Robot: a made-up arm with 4 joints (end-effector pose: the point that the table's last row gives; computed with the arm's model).
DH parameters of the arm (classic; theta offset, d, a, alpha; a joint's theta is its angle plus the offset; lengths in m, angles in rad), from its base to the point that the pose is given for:
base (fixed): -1.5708 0.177 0 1.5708
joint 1: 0 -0.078 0.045 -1.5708
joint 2: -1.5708 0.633 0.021 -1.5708
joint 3: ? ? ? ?
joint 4: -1.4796 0 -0.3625 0
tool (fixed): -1.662 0.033 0 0
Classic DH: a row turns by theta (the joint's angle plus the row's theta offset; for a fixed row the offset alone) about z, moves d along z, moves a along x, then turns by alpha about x.
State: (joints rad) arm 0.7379 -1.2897 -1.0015 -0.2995
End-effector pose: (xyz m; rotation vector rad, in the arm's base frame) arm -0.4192 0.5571 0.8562 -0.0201 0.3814 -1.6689
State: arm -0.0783 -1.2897 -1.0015 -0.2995
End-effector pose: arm -0.4193 -0.1132 1.0481 0.5829 1.0332 -1.4087
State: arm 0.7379 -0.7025 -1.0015 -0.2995
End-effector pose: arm -0.3361 0.3532 1.0416 -0.4102 0.6261 -1.2285
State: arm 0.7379 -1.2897 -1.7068 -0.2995
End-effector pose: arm -0.3676 0.4365 0.9897 0.3958 1.0595 -1.5959
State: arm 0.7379 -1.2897 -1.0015 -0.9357
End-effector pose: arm -0.3391 0.7667 0.8888 -0.1550 0.3987 -2.2958
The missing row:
joint 3: 0 0.123 0.194 1.5708
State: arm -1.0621 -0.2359 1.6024 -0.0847
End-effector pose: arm -0.0821 -0.6310 -0.0503 0.6924 -1.2907 -1.0543
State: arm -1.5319 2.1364 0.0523 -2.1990
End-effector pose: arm 0.3080 -0.6594 -0.3216 1.5745 0.0718 -0.0275
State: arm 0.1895 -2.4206 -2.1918 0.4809
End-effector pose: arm -0.2078 0.3837 0.7265 2.2232 0.1830 -1.0030
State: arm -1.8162 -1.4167 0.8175 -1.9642
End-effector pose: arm -0.0006 -0.3418 0.4649 0.0581 -1.3854 2.4741
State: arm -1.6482 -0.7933 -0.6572 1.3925
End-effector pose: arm 0.0601 -0.5363 -0.1124 2.1675 -0.2631 0.7542
